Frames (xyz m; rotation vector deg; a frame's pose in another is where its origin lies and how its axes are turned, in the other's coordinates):
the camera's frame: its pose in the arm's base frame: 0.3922 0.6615 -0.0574 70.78 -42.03 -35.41
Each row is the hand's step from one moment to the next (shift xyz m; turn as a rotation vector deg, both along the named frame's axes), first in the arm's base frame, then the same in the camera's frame.
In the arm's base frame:
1: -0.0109 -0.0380 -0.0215 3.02 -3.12 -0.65
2: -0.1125 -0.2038 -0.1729 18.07 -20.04 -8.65
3: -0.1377 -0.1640 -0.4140 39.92 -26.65 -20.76
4: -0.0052 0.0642 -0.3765 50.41 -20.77 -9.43
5: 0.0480 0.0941 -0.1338 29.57 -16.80 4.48
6: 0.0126 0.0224 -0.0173 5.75 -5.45 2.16
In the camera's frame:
1: 0.0188 -0.0298 0.0280 4.17 -1.25 -0.57
2: 0.0576 -0.2174 0.1831 25.24 -12.45 -3.34
3: -0.0269 -0.4439 0.1396 42.04 -25.14 -18.31
4: -0.1121 -0.3524 -0.0958 45.93 -12.49 -28.21
5: -0.0630 -0.1078 -0.1161 32.06 1.38 -12.13
6: -0.0120 -0.0115 -0.0262 8.10 1.03 -0.83

